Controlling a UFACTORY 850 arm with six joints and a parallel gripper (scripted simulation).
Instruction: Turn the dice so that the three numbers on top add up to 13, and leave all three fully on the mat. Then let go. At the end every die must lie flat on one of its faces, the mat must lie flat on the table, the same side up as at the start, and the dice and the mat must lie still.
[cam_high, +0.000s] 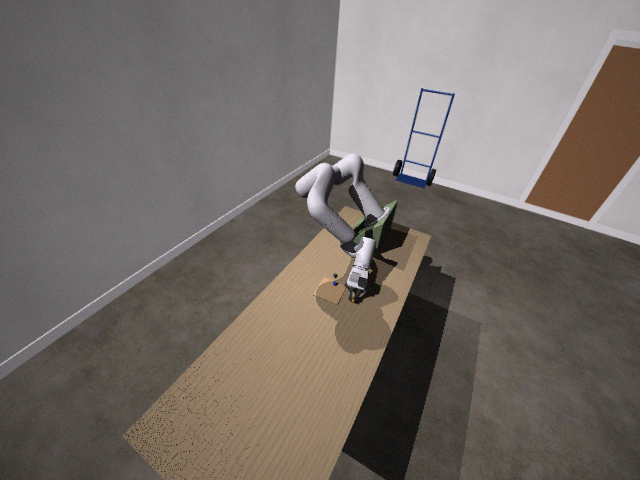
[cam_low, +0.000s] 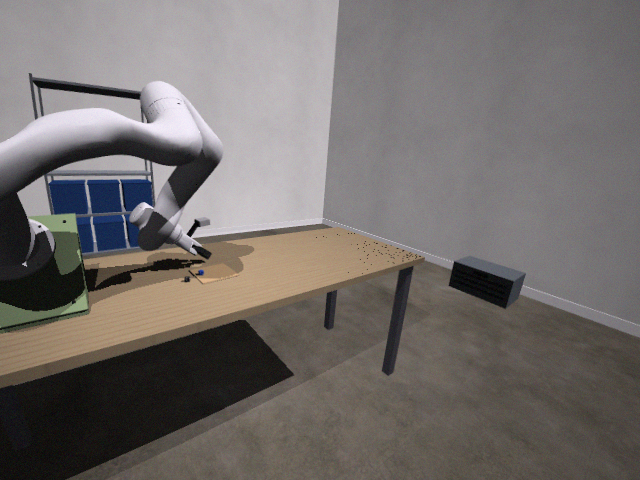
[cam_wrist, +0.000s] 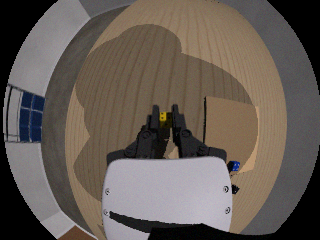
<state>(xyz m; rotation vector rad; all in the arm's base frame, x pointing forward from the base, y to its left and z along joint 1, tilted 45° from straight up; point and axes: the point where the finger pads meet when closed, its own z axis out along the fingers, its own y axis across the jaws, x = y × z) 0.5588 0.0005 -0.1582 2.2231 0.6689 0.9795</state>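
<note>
Now: the blue die 13 cm to the right of my hand, 5 cm behind it and 3 cm below it. The rest, counted from my hand: black die: 16 cm to the right, 11 cm behind, 3 cm below; then tan mat: 13 cm to the right, 4 cm below; then yellow die: 1 cm below, 1 cm ahead.
</note>
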